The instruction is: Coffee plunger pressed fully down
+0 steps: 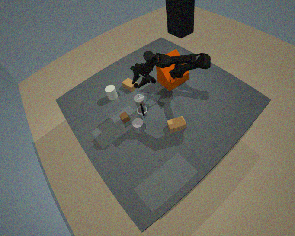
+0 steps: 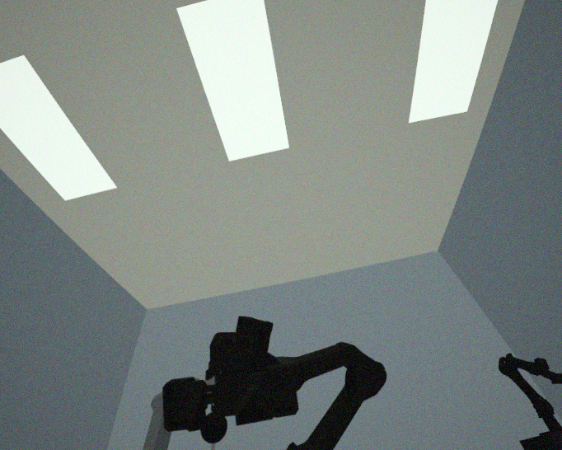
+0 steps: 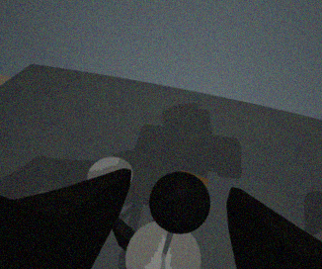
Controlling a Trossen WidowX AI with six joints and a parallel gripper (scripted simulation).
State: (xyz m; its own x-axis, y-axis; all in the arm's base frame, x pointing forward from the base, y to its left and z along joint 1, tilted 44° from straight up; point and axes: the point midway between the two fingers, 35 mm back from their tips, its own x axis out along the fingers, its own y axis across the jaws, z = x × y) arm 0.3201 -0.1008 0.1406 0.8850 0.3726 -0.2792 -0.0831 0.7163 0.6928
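My gripper tip is 13 cm above the coffee press and 1 cm to the right of it.
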